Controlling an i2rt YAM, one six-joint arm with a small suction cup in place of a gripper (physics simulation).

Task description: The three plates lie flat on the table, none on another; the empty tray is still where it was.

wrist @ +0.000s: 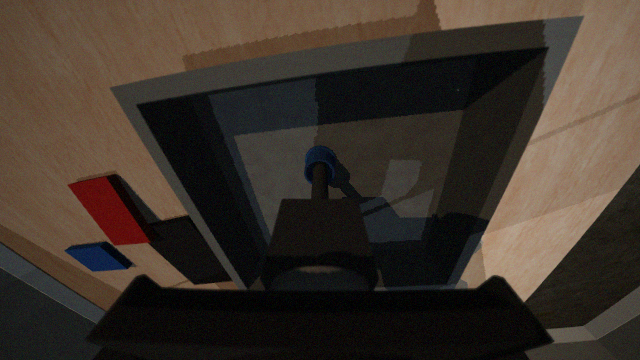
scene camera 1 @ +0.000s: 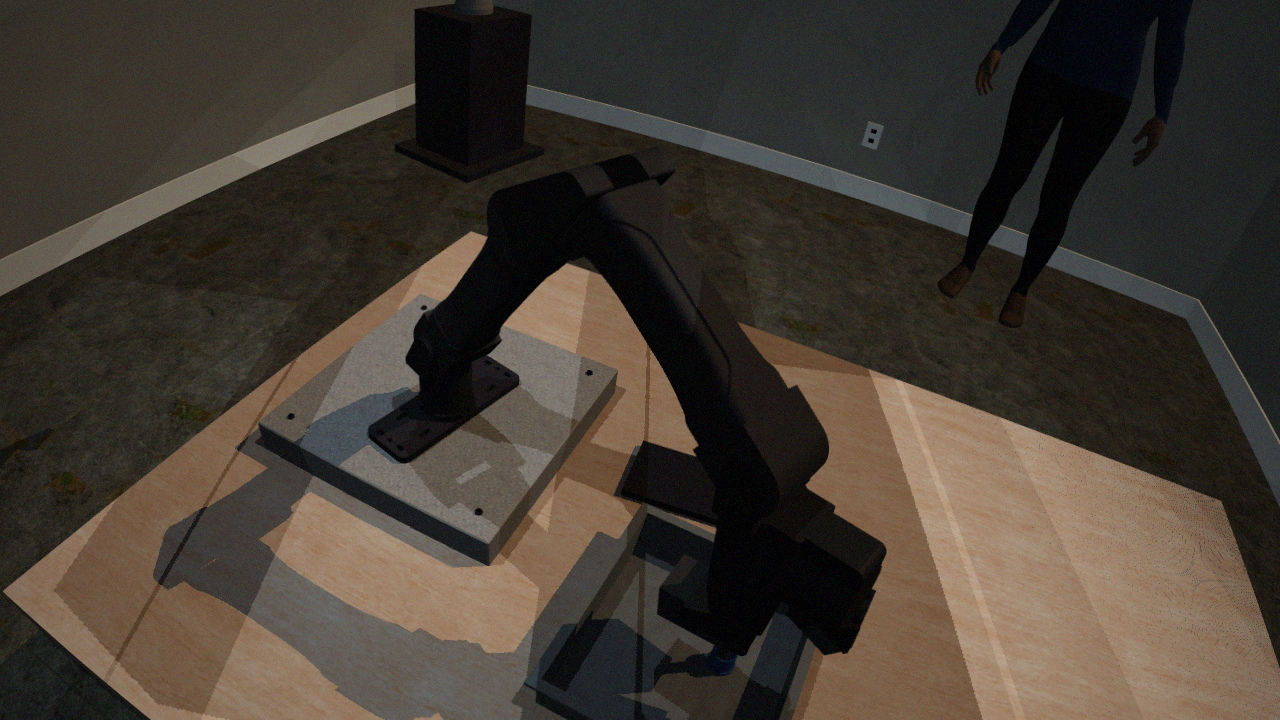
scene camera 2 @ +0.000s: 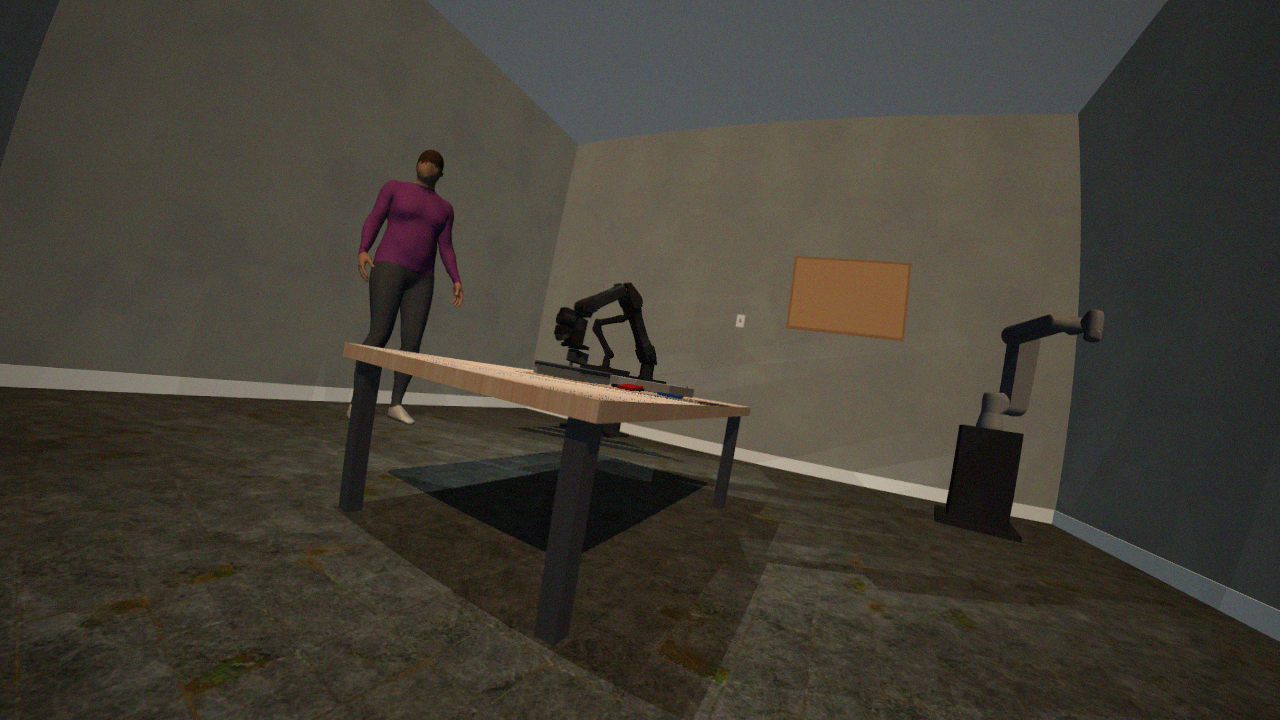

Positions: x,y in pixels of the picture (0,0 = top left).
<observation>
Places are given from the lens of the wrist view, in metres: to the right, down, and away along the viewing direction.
my suction cup (wrist: 321,153): 0.00, -0.02, 0.14
grey tray (wrist: 427,129): 0.09, -0.04, 0.14
red plate (wrist: 105,198): -0.25, 0.02, 0.18
black plate (wrist: 179,241): -0.19, 0.08, 0.22
The marked spots on the red plate and the grey tray are 0.35 m apart.
</observation>
